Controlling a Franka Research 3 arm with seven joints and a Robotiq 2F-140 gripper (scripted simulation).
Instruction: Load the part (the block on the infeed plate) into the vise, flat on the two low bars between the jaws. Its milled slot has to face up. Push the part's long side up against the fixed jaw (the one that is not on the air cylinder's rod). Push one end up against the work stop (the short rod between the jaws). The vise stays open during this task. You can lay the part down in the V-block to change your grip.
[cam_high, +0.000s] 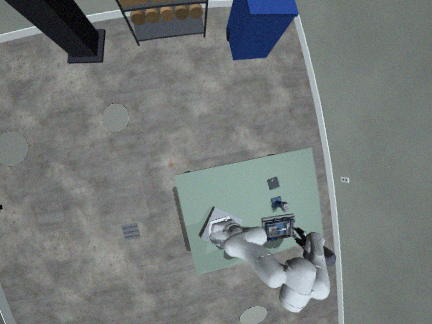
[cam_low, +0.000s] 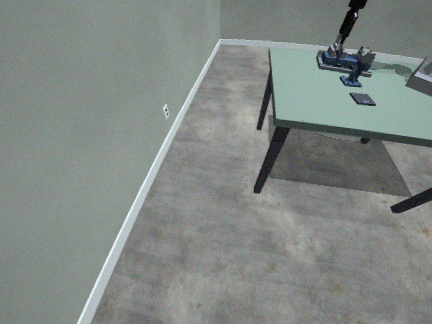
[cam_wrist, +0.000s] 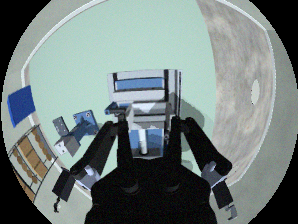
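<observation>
Now: hand 20 mm above the part. From my hand the other things lie so: vise: 80 mm below, 70 mm behind, 20 mm to the left.
</observation>
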